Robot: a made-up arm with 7 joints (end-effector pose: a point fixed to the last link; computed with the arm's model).
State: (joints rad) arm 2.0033 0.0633 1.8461 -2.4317 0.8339 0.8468 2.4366
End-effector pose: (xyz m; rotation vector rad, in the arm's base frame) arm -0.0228 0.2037 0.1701 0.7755 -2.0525 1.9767
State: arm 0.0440 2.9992 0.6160 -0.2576 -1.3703 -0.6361 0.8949
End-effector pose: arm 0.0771 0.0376 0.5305 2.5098 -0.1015 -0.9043
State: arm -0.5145 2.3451 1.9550 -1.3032 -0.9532 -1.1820 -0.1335
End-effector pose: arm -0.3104 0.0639 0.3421 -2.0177 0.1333 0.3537
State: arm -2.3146 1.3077 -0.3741 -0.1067 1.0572 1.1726 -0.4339
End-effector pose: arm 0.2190 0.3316 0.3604 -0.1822 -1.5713 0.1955
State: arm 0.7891 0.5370 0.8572 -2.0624 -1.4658 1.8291 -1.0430
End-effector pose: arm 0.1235 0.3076 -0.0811 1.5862 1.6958 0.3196
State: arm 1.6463 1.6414 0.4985 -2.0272 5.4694 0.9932 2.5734
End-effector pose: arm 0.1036 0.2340 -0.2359 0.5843 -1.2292 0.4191
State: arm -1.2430 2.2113 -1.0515 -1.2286 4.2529 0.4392 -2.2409
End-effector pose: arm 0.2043 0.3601 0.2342 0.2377 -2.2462 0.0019
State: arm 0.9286 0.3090 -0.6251 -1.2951 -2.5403 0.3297 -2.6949
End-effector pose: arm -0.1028 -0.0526 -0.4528 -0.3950 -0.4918 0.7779
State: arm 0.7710 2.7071 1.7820 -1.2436 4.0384 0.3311 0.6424
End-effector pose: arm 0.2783 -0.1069 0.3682 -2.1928 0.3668 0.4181
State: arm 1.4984 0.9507 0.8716 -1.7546 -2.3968 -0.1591 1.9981
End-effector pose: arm 0.0146 0.3848 -0.1001 1.1432 -0.0346 -1.0091
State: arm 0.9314 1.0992 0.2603 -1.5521 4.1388 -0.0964 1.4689
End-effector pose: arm 0.1017 0.3417 -0.2422 0.9287 -0.2316 -1.3834
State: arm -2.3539 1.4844 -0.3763 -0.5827 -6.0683 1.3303 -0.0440
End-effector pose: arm 0.0786 0.2997 0.4296 0.4853 -1.4941 0.8273
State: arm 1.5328 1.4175 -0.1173 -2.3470 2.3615 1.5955 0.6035
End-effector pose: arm -0.0218 0.0876 -0.2692 -0.9651 1.7322 0.9344
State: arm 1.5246 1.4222 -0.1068 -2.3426 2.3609 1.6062 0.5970
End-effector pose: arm -0.0175 0.0904 -0.2695 -0.9600 1.7243 0.9140
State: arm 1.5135 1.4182 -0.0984 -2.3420 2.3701 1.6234 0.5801
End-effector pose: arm -0.0123 0.0916 -0.2695 -0.9844 1.7129 0.8846
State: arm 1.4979 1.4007 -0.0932 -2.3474 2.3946 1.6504 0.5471
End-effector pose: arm -0.0057 0.0904 -0.2690 -1.0545 1.6946 0.8402
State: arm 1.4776 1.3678 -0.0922 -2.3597 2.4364 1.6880 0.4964
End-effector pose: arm 0.0021 0.0864 -0.2677 -1.1761 1.6646 0.7772
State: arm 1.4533 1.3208 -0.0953 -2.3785 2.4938 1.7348 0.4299
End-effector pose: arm 0.0113 0.0799 -0.2654 -1.3434 1.6166 0.6934
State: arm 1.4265 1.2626 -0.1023 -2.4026 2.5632 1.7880 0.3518
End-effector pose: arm 0.0214 0.0713 -0.2620 -1.5442 1.5452 0.5898
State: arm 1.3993 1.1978 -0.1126 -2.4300 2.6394 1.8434 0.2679
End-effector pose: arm 0.0320 0.0616 -0.2575 -1.7605 1.4490 0.4715
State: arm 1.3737 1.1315 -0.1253 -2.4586 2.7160 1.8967 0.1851
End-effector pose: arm 0.0424 0.0517 -0.2520 -1.9724 1.3330 0.3472
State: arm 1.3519 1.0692 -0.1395 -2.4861 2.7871 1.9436 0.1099
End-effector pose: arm 0.0517 0.0423 -0.2460 -2.1626 1.2085 0.2290
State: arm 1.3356 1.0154 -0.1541 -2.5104 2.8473 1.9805 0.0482
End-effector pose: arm 0.0591 0.0342 -0.2404 -2.3187 1.0909 0.1295
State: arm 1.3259 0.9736 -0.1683 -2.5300 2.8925 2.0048 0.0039
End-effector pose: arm 0.0641 0.0276 -0.2357 -2.4343 0.9954 0.0589
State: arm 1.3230 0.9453 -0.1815 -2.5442 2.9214 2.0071 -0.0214
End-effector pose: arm 0.0664 0.0226 -0.2325 -2.5073 0.9289 0.0332
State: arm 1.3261 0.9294 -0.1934 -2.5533 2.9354 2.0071 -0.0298
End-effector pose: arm 0.0662 0.0189 -0.2309 -2.5483 0.8998 0.0277
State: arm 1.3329 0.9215 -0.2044 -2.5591 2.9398 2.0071 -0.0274
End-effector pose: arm 0.0646 0.0161 -0.2303 -2.5696 0.8962 0.0331
